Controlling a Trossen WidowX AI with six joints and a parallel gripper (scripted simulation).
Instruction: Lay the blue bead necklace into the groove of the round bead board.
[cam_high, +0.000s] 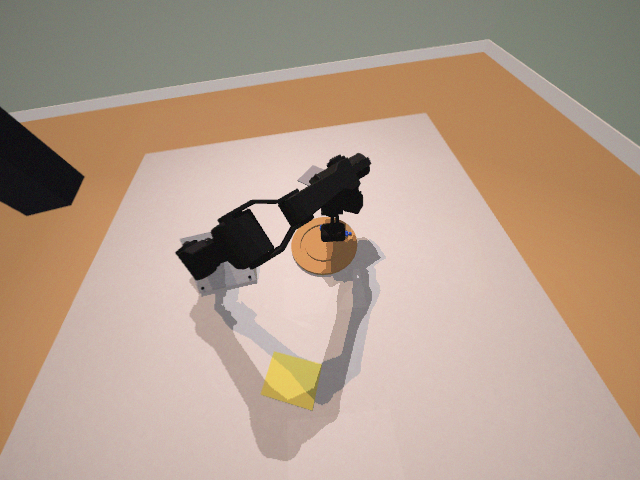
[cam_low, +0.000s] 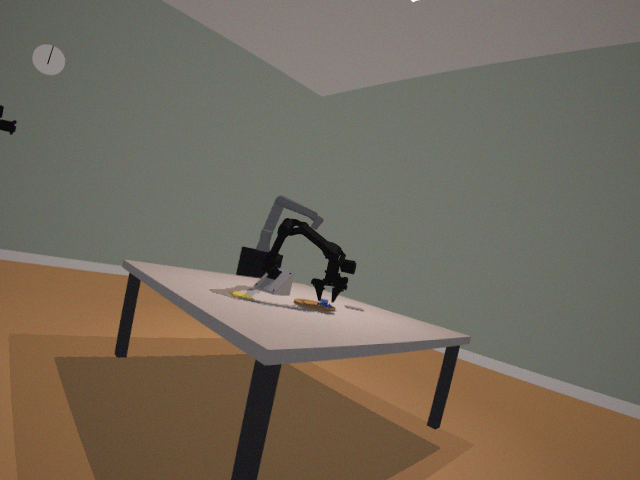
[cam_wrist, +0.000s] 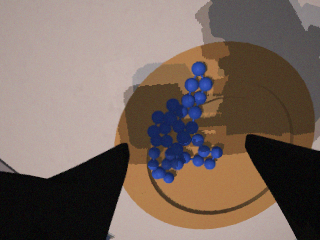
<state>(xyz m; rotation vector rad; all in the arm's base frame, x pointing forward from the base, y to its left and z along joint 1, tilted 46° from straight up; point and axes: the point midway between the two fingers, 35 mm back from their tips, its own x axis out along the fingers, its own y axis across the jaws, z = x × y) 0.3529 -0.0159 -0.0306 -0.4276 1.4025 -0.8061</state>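
Now: gripper tip 40 mm past the round bead board, 30 mm to the left of it and 20 mm above it. The rest, counted from my gripper tip: yellow square patch (350 mm to the right, 200 mm behind, 30 mm below); flat grey tile (280 mm to the left, 30 mm below); light blue cube (170 mm to the left, 130 mm behind, 20 mm below).
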